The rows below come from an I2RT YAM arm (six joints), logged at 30 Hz.
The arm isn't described. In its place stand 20 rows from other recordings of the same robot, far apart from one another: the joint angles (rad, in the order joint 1, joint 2, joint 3, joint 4, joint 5, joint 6), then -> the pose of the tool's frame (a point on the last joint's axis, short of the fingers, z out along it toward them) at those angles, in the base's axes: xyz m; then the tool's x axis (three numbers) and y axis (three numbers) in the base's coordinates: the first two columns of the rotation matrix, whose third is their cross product.
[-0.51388 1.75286 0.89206 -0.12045 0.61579 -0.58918] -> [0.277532 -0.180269 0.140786 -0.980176 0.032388 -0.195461 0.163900 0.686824 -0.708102]
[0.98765 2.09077 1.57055 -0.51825 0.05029 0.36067] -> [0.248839 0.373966 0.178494 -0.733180 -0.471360 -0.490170 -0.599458 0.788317 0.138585]
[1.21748 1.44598 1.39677 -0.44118 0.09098 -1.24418] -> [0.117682 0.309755 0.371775 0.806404 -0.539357 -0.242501 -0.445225 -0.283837 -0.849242]
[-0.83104 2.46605 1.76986 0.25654 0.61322 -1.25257] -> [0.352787 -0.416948 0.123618 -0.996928 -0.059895 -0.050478 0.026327 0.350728 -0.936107]
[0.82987 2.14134 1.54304 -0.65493 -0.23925 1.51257] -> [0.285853 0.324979 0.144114 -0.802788 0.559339 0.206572 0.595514 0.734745 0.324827]
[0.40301 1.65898 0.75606 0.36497 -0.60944 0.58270] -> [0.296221 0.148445 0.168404 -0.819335 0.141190 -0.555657 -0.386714 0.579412 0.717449]
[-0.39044 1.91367 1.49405 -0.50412 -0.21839 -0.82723] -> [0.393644 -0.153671 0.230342 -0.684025 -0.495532 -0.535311 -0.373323 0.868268 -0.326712]
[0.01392 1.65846 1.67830 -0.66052 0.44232 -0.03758] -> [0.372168 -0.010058 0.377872 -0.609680 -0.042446 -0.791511 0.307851 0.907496 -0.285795]
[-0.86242 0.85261 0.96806 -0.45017 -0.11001 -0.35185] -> [0.124014 -0.138749 0.364183 -0.437522 -0.015815 -0.899069 0.571597 0.766953 -0.291652]
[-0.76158 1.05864 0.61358 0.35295 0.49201 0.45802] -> [0.163916 -0.179525 0.282615 0.359764 0.195461 -0.912340 0.880318 0.252938 0.401326]
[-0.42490 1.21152 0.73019 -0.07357 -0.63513 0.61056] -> [0.245016 -0.087678 0.246318 -0.466430 0.717611 -0.517182 0.170672 0.646702 0.743402]
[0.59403 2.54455 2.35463 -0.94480 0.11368 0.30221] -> [0.446808 0.296905 0.175457 -0.870791 -0.231300 -0.433846 -0.269423 0.962628 0.027555]
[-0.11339 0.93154 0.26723 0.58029 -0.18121 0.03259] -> [0.200454 -0.016370 0.212418 -0.085526 0.041997 -0.995450 -0.064384 0.996790 0.047586]
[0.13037 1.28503 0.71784 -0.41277 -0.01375 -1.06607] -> [0.243356 0.032401 0.194754 -0.277756 -0.919133 -0.279369 -0.787283 0.384437 -0.482073]
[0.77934 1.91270 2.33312 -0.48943 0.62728 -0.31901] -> [0.306539 0.273475 0.509900 0.001240 -0.355717 -0.934593 -0.160160 0.922458 -0.351311]
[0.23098 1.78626 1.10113 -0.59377 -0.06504 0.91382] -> [0.326196 0.079091 0.157936 -0.764670 0.631893 -0.126460 0.587570 0.764244 0.265882]
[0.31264 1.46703 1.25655 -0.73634 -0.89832 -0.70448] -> [0.277820 0.119071 0.305517 -0.182648 -0.483022 -0.856347 -0.977480 0.182856 0.105345]
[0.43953 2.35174 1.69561 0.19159 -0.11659 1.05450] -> [0.481792 0.231118 0.150092 -0.649529 0.649057 -0.396026 0.097488 0.587649 0.803222]
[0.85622 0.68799 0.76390 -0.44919 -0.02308 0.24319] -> [0.102811 0.119766 0.319581 -0.417172 -0.113512 -0.901711 -0.689072 0.686423 0.232386]
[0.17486 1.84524 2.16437 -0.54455 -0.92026 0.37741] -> [0.387488 0.097223 0.480099 -0.524913 0.133899 -0.840557 -0.726876 0.443297 0.524538]
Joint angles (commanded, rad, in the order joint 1, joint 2, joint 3, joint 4, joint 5, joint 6), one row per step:
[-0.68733 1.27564 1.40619 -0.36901 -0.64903 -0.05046]
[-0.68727 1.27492 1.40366 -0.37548 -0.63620 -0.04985]
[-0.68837 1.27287 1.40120 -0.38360 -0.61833 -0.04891]
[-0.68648 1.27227 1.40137 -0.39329 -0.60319 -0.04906]
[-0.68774 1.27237 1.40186 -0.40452 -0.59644 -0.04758]
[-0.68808 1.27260 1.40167 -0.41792 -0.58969 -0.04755]
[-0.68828 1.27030 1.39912 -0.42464 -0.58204 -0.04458]
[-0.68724 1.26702 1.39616 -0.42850 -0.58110 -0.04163]
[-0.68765 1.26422 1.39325 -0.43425 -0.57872 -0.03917]
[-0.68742 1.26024 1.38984 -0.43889 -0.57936 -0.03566]
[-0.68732 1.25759 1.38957 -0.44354 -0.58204 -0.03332]
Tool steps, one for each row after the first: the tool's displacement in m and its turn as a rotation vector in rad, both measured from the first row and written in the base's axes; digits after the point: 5 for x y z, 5 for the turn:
[-0.00019 -0.00030 -0.00137 0.00347 0.00834 -0.01251]
[-0.00095 -0.00073 -0.00257 0.00639 0.01769 -0.03111]
[-0.00105 -0.00054 -0.00340 0.00887 0.02706 -0.04383]
[-0.00152 -0.00087 -0.00442 0.01570 0.03659 -0.05187]
[-0.00183 -0.00099 -0.00591 0.02287 0.04860 -0.05866]
[-0.00249 -0.00082 -0.00688 0.02847 0.05521 -0.06684]
[-0.00307 0.00000 -0.00742 0.03328 0.05803 -0.06733]
[-0.00382 0.00038 -0.00827 0.03876 0.06294 -0.07054]
[-0.00470 0.00120 -0.00885 0.04477 0.06588 -0.07045]
[-0.00541 0.00192 -0.00871 0.04899 0.06713 -0.06828]

